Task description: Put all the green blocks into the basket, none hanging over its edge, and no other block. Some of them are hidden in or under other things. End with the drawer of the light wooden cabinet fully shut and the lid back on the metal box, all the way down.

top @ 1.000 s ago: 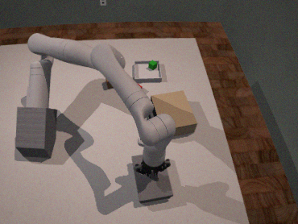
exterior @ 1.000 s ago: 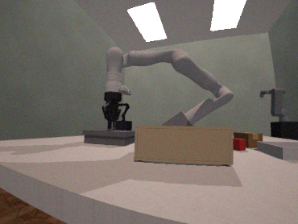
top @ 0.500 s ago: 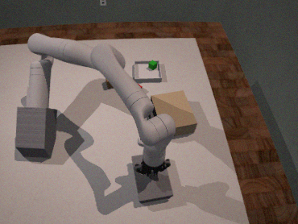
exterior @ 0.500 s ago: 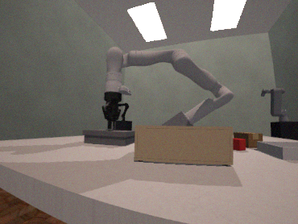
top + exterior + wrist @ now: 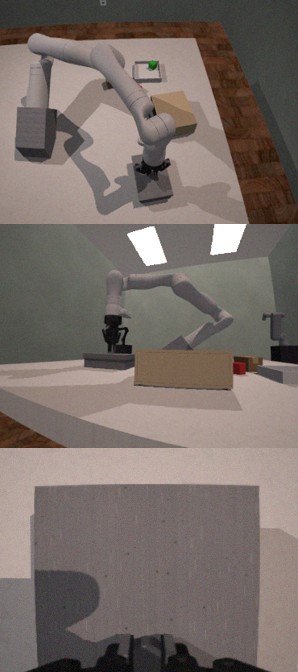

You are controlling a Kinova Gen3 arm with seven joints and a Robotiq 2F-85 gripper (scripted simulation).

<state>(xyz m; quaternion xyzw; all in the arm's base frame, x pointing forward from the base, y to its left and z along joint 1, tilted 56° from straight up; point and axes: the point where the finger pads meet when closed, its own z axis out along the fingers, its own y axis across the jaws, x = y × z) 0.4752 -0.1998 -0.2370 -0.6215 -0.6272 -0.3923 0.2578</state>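
Right now my hand is 5 cm above the metal box. Also, from my hand: cardboard box (13 cm behind, 56 cm to the left, 4 cm below); then light wooden cabinet (12 cm ahead, 30 cm to the left, 4 cm below); then red block (2 cm behind, 49 cm to the left, 6 cm below).
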